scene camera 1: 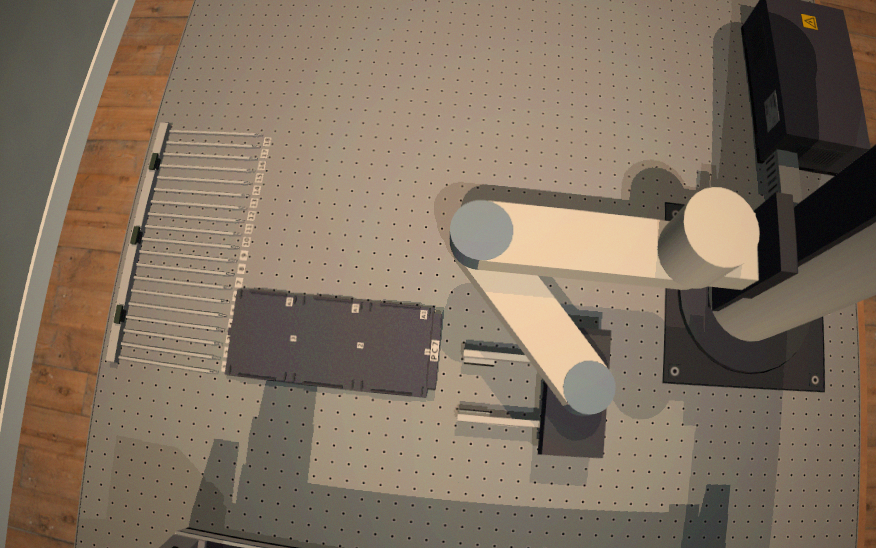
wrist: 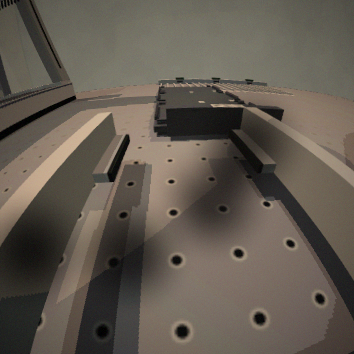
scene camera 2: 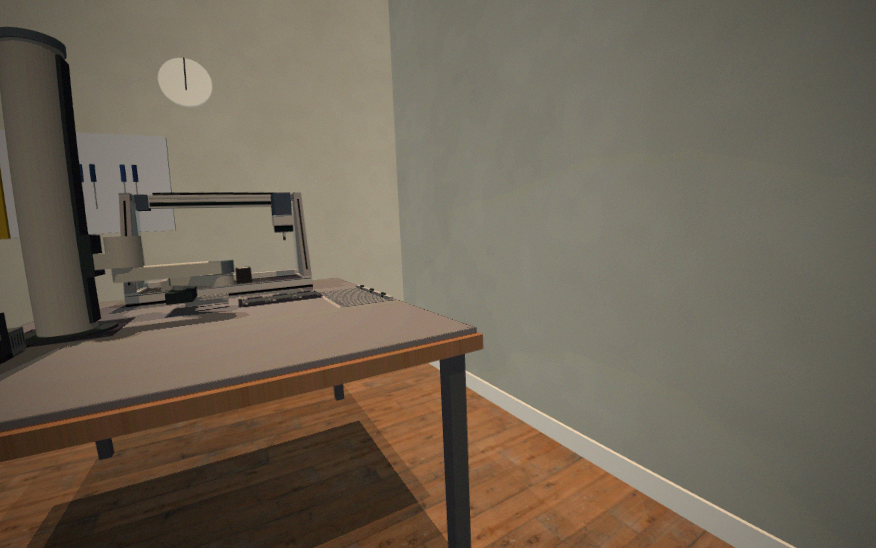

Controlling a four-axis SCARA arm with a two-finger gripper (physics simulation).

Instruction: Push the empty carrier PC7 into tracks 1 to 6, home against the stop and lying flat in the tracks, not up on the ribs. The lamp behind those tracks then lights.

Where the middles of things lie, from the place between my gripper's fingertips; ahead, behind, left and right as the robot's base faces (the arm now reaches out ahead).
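My hand is 1 cm above the dark flat carrier PC7 [scene camera 1: 387,348], 20 cm short of it and 4 cm to the left of it. Counted from my hand, the dark base plate [scene camera 1: 692,371] is 4 cm below, 46 cm behind and 18 cm to the right; the dark control box [scene camera 1: 813,71] is 3 cm above, 58 cm behind and 58 cm to the right.
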